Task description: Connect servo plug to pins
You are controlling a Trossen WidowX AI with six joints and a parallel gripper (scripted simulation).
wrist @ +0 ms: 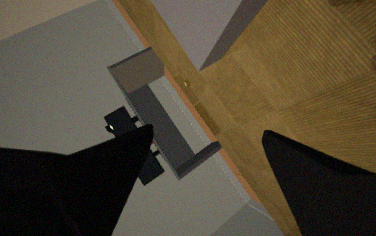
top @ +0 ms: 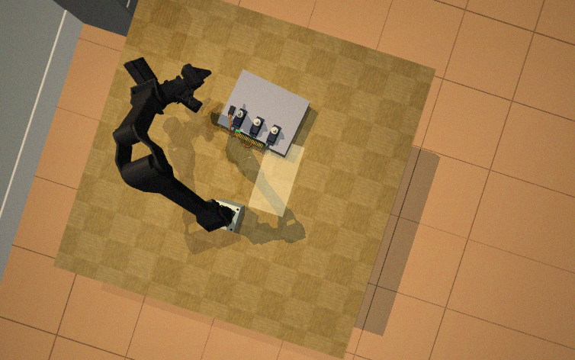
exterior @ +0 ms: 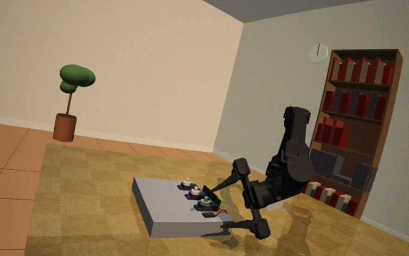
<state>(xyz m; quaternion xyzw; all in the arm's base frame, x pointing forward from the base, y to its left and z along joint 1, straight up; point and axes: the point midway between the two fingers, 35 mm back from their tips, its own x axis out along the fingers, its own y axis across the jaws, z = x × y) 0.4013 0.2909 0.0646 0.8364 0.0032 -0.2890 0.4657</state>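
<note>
My gripper tip is now 17 cm to the left of the green band, 12 cm past it and 5 cm above it. From my gripper tip the other things lie so: grey holder: 22 cm to the right, 10 cm below, 4 cm ahead.
</note>
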